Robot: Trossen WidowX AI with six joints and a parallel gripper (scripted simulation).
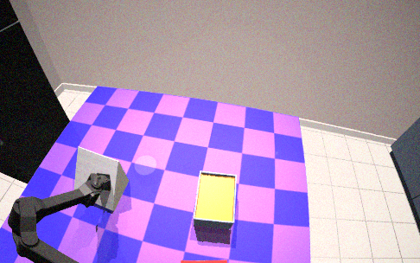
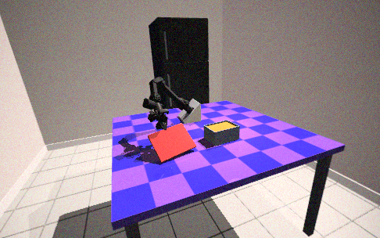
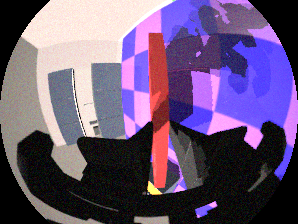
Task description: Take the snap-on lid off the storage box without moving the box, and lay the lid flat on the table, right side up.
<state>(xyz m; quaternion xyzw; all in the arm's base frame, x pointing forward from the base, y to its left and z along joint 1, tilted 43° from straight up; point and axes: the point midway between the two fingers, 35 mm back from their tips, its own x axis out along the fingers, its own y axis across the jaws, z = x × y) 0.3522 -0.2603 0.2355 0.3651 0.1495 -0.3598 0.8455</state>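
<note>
Right now my gripper tip is 70 mm short of the red lid, 10 mm to the right of it and 50 mm above it. From my gripper tip the other things lie so: storage box: 60 mm ahead, 370 mm to the left, 70 mm below.
</note>
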